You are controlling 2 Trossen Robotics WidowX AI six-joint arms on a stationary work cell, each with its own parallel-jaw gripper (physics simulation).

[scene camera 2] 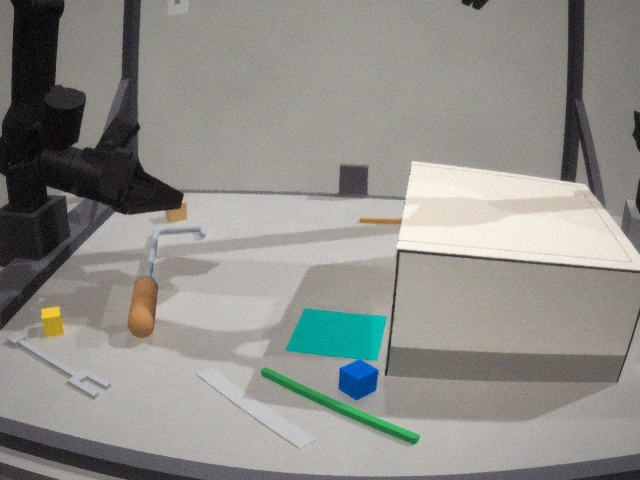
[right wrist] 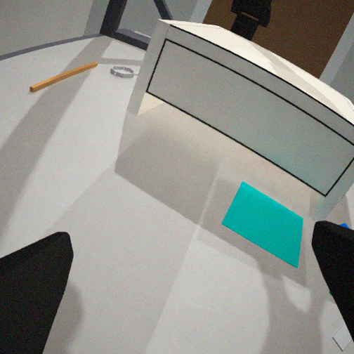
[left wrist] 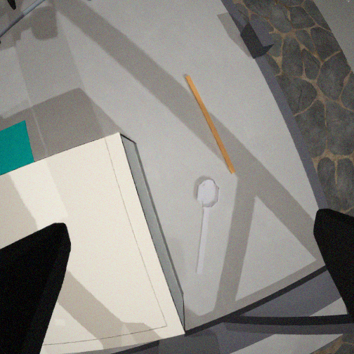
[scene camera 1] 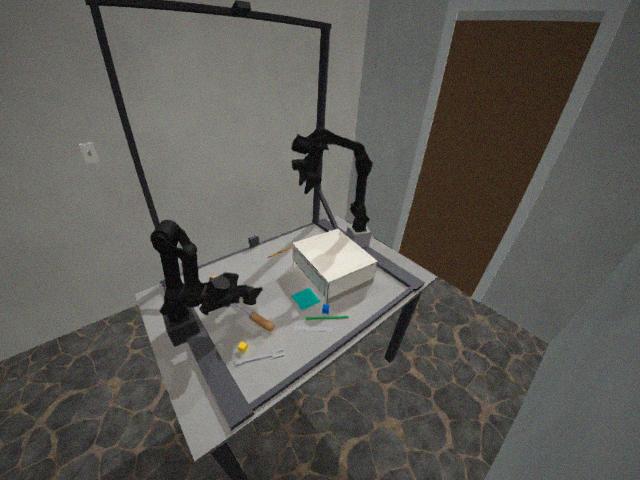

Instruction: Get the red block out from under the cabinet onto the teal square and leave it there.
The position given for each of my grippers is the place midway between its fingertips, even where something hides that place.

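The left wrist view shows me my left gripper [left wrist: 194,230], whereas a blue block is out of frame in the left wrist view. In scene camera 2 I see that block [scene camera 2: 358,379] together with my right gripper [scene camera 2: 182,201]. The right wrist view shows my right gripper [right wrist: 194,241] too, and scene camera 1 gives me another sight of the right gripper [scene camera 1: 254,287].
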